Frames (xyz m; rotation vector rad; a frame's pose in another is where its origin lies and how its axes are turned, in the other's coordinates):
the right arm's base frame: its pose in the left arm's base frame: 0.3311 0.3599 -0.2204 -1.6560 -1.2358 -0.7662
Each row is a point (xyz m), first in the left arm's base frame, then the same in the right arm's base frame.
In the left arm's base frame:
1: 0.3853 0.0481 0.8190
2: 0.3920 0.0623 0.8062
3: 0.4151 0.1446 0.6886
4: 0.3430 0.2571 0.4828
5: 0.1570 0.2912 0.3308
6: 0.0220 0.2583 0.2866
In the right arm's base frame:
1: 0.7971 -0.2273 -0.7025
2: 0.7936 -0.2184 -0.6846
3: 0.7307 -0.1692 -0.5631
4: 0.5739 -0.1872 -0.3753
5: 0.3981 -0.3222 -0.2766
6: 0.3054 -0.4345 -0.2842

